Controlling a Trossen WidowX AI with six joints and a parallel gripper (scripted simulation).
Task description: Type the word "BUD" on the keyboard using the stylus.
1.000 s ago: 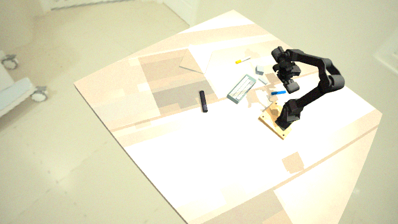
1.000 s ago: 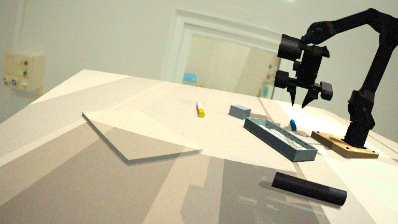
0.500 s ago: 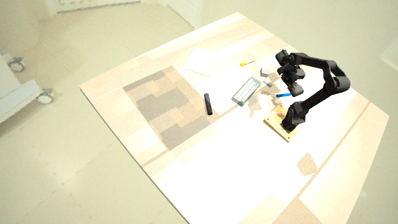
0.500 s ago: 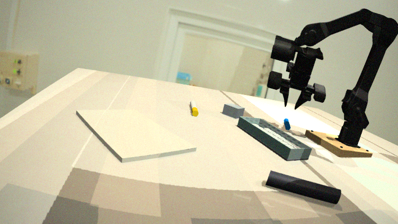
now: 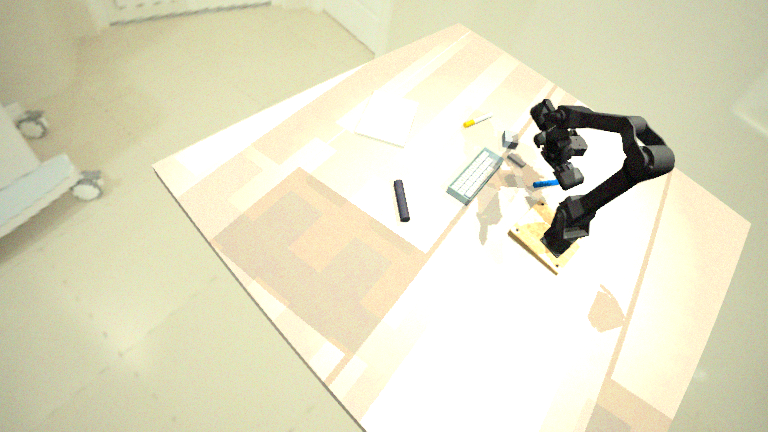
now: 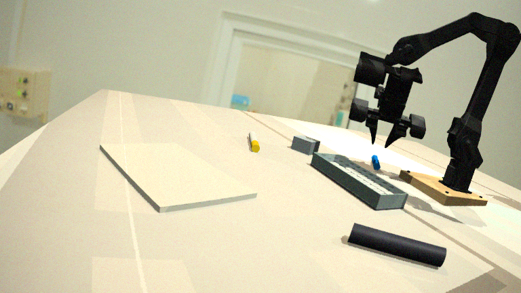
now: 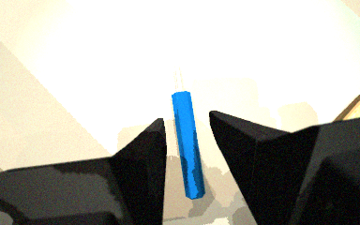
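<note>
The blue stylus lies 1 cm behind my gripper tip, 1 cm to the right of it and 4 cm below it. The rest, counted from my gripper tip: yellow-capped marker: 31 cm ahead, 2 cm to the left, 4 cm below; then grey-green keyboard: 14 cm ahead, 19 cm to the left, 3 cm below; then small grey block: 18 cm ahead, 1 cm to the right, 3 cm below.
</note>
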